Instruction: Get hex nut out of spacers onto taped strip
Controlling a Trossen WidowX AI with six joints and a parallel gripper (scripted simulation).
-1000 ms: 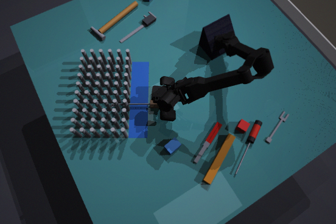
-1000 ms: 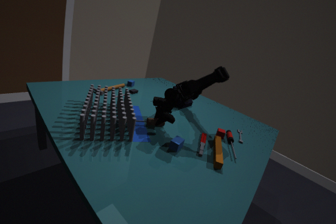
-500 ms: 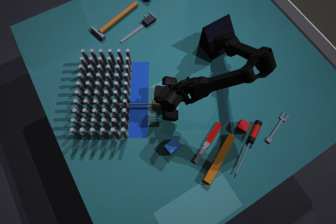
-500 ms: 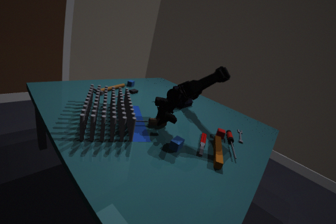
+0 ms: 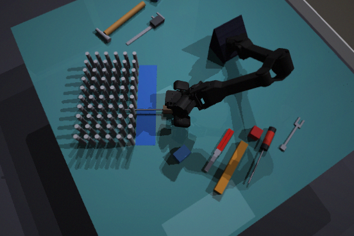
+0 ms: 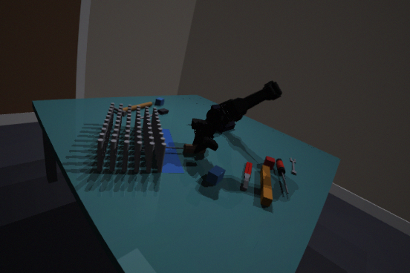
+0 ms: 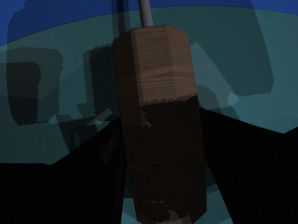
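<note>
My gripper tip is 9 cm short of the blue taped strip, 8 cm to the left of it and 1 cm above it. From my gripper tip the other things lie so: orange bar 11 cm behind, 30 cm to the left, 1 cm above; then red cube 27 cm behind, 22 cm to the left, 1 cm above; then small fork tool 41 cm behind, 29 cm to the left, 1 cm below.
</note>
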